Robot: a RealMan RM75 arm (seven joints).
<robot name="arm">
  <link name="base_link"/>
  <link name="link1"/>
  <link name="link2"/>
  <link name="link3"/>
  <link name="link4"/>
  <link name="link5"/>
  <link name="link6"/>
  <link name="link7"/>
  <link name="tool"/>
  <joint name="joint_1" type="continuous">
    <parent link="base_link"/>
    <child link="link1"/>
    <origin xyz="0 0 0.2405"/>
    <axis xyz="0 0 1"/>
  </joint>
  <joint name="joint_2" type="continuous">
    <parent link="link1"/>
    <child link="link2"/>
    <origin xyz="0 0 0"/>
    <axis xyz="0 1 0"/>
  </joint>
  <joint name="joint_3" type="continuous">
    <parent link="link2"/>
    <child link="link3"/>
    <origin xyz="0 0 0.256"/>
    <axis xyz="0 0 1"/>
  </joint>
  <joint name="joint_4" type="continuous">
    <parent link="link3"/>
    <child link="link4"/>
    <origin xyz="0 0 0"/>
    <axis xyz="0 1 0"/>
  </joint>
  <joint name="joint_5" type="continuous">
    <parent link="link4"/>
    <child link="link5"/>
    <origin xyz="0 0 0.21"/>
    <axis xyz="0 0 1"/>
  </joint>
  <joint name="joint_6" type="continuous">
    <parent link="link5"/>
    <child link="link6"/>
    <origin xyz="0 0 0"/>
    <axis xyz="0 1 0"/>
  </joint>
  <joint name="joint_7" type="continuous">
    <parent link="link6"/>
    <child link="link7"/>
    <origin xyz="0 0 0.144"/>
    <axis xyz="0 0 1"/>
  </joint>
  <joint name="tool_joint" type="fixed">
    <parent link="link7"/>
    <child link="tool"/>
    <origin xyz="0 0 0"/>
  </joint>
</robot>
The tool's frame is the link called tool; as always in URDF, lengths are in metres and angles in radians. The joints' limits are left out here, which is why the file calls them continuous.
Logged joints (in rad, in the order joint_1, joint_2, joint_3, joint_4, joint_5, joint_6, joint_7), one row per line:
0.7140 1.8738 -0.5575 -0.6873 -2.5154 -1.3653 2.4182
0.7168 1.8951 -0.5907 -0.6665 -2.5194 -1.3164 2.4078
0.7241 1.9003 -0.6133 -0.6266 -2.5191 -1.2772 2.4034
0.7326 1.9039 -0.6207 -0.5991 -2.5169 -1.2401 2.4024
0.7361 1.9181 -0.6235 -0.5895 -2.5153 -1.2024 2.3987
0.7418 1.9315 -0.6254 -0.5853 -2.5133 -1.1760 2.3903
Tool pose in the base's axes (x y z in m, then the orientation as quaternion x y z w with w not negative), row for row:
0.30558 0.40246 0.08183 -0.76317 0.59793 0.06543 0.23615
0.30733 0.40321 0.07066 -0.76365 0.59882 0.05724 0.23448
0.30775 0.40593 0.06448 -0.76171 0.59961 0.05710 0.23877
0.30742 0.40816 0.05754 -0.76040 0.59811 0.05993 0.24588
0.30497 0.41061 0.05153 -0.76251 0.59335 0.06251 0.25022
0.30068 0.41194 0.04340 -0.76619 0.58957 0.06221 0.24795
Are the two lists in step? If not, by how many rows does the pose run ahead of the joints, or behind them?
The pose runs 1 row ahead of the joints: the pose in row i belongs to the joints in row i + 1.
